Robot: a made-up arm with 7 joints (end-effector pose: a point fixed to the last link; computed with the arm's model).
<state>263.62 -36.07 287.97 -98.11 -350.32 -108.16 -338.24</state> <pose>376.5 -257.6 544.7 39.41 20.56 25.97</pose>
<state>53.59 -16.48 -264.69 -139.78 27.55 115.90 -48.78</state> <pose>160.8 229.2 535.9 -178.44 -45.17 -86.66</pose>
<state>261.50 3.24 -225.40 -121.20 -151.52 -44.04 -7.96</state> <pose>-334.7 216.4 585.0 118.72 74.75 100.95</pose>
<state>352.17 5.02 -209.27 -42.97 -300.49 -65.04 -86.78</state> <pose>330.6 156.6 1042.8 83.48 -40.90 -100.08</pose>
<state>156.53 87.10 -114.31 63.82 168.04 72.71 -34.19</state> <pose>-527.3 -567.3 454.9 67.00 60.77 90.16</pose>
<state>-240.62 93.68 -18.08 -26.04 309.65 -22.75 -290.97</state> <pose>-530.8 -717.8 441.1 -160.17 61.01 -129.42</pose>
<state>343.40 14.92 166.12 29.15 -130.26 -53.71 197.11</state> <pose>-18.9 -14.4 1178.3 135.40 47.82 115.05</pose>
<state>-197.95 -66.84 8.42 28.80 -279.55 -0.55 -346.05</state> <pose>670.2 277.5 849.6 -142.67 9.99 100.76</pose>
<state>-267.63 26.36 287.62 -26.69 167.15 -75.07 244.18</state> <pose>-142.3 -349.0 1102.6 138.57 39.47 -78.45</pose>
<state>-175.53 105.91 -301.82 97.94 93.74 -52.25 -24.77</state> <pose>-304.7 373.6 -49.5 -18.69 -15.82 59.74</pose>
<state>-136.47 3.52 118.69 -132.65 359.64 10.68 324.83</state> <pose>-321.2 -107.4 482.5 43.55 -40.20 143.89</pose>
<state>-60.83 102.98 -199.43 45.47 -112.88 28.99 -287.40</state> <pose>519.3 677.9 407.7 98.54 -20.79 -68.40</pose>
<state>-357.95 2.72 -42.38 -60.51 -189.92 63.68 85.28</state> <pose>-250.1 -284.0 953.5 57.66 10.62 132.96</pose>
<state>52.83 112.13 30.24 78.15 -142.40 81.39 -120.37</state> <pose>124.7 -459.1 -234.6 54.52 10.66 -110.31</pose>
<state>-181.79 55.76 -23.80 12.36 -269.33 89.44 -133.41</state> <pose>-771.8 29.6 701.0 -69.97 21.00 -156.58</pose>
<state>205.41 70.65 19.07 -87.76 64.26 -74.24 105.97</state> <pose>-357.7 -9.6 811.7 -80.87 23.43 0.85</pose>
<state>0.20 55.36 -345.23 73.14 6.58 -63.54 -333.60</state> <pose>748.8 -118.9 382.6 121.66 40.07 -65.02</pose>
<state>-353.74 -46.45 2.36 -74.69 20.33 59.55 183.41</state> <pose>-735.5 49.8 468.2 138.30 55.68 145.08</pose>
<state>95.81 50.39 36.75 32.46 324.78 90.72 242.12</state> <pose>-216.9 -716.3 636.8 -6.75 -11.42 -51.39</pose>
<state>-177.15 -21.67 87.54 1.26 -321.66 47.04 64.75</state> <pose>382.1 39.8 1138.0 126.06 38.09 -25.36</pose>
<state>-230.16 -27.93 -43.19 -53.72 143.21 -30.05 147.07</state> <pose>187.0 599.7 866.6 119.36 8.56 -28.72</pose>
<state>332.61 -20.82 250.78 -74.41 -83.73 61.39 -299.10</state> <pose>72.3 -413.6 901.6 87.52 -35.15 163.15</pose>
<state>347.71 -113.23 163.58 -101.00 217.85 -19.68 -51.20</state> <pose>-562.6 28.1 529.3 145.33 -19.84 27.74</pose>
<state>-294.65 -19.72 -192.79 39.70 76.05 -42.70 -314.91</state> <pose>-302.2 432.5 996.1 140.28 -42.55 46.12</pose>
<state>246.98 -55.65 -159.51 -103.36 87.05 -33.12 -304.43</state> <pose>197.0 -11.1 847.4 -110.68 13.92 140.12</pose>
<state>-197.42 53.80 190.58 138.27 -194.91 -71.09 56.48</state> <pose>30.5 -25.7 566.8 -6.59 -32.67 65.84</pose>
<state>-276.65 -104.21 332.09 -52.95 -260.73 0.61 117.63</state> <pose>-268.6 626.7 -178.0 -12.17 32.18 -62.36</pose>
